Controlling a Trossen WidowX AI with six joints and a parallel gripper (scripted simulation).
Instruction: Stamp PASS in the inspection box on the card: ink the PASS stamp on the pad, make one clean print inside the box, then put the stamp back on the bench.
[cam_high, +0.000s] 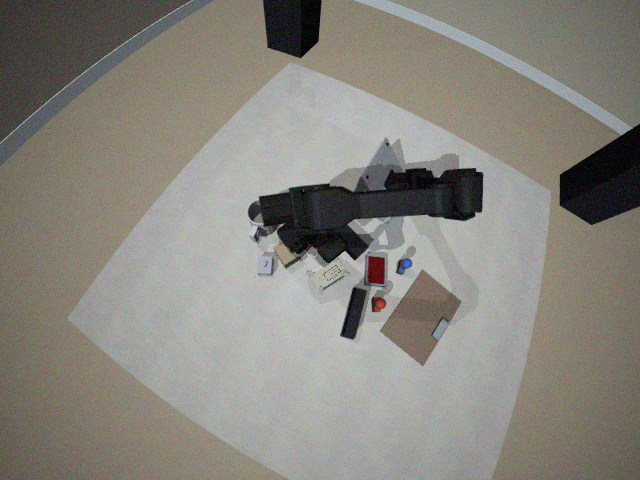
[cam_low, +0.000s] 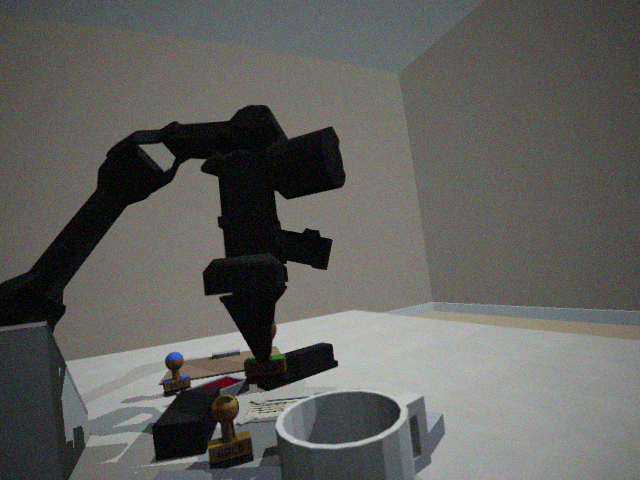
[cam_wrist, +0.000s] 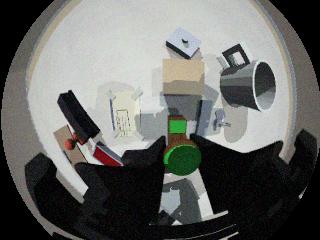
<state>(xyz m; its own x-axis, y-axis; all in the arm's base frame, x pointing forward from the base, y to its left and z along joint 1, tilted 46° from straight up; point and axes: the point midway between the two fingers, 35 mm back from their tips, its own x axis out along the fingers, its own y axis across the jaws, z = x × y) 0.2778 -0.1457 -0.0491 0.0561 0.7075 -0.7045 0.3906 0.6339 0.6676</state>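
The yellow-knobbed stamp lies 70 mm below my gripper tip and 40 mm behind it. Round my gripper tip: card 90 mm to the left, 90 mm below, 50 mm ahead; small brown box 70 mm below, 50 mm ahead, 40 mm to the right; green-knobbed stamp right at my gripper tip.
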